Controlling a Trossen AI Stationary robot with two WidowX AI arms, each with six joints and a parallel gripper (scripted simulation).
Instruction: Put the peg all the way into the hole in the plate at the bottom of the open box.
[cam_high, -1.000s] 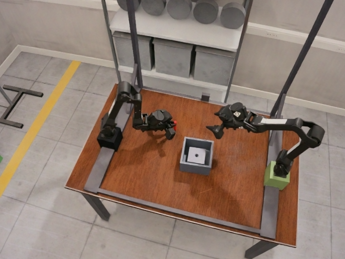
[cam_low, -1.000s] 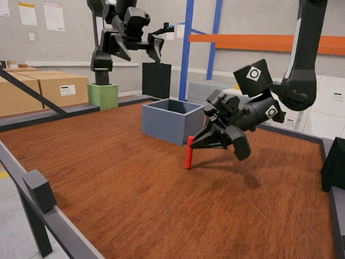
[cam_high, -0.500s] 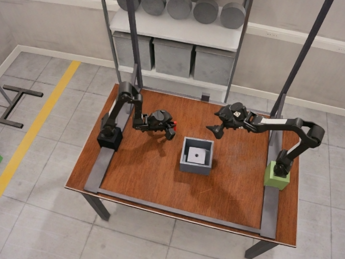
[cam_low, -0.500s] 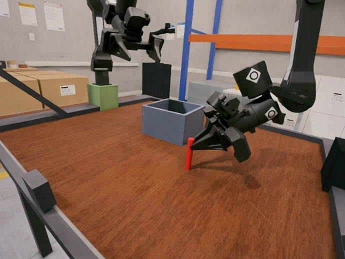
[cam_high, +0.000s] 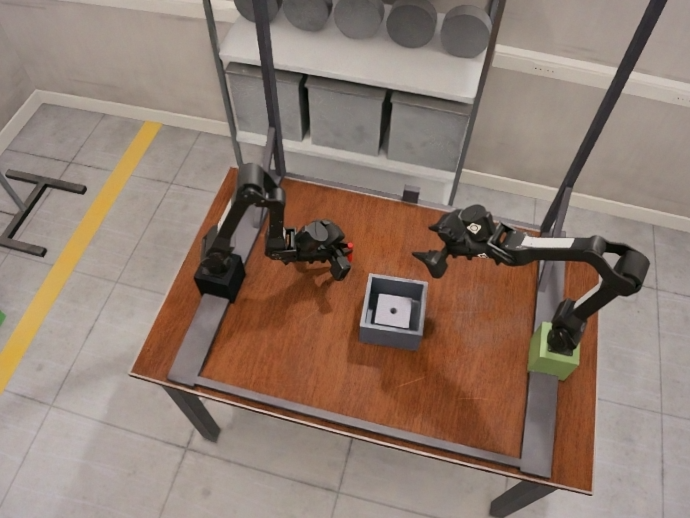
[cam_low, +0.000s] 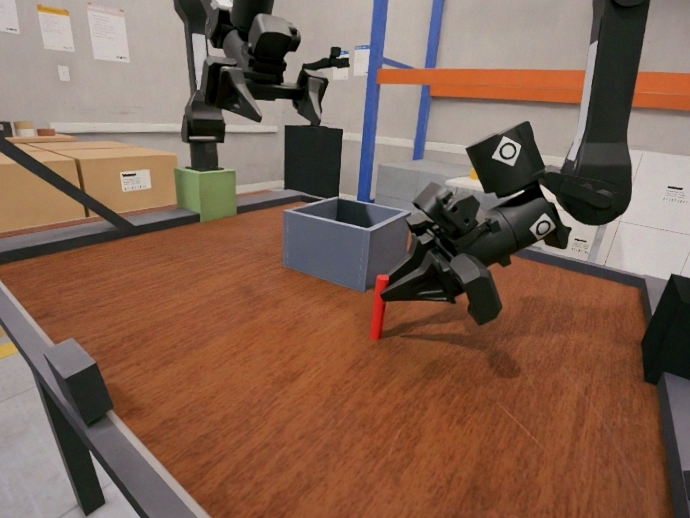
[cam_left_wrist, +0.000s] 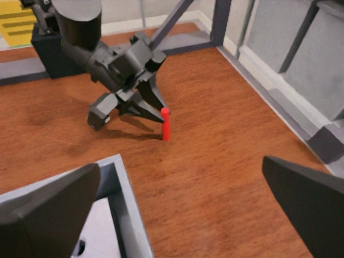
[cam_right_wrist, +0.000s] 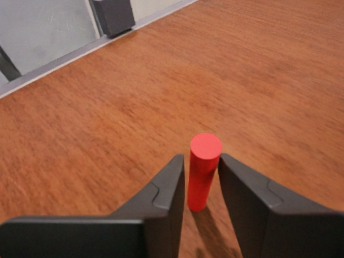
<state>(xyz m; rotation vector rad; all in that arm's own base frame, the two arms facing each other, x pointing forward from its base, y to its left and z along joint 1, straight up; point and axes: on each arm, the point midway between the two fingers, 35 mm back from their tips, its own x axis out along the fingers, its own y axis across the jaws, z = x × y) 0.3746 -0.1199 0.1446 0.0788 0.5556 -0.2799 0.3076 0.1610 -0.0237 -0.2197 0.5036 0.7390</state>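
Right now the red peg is 2 cm behind my right hand, 2 cm to the left of it and 4 cm below it. The rest, counted from my right hand: plate 14 cm ahead, 18 cm to the left, 3 cm below; grey box 14 cm ahead, 18 cm to the left, 5 cm below.
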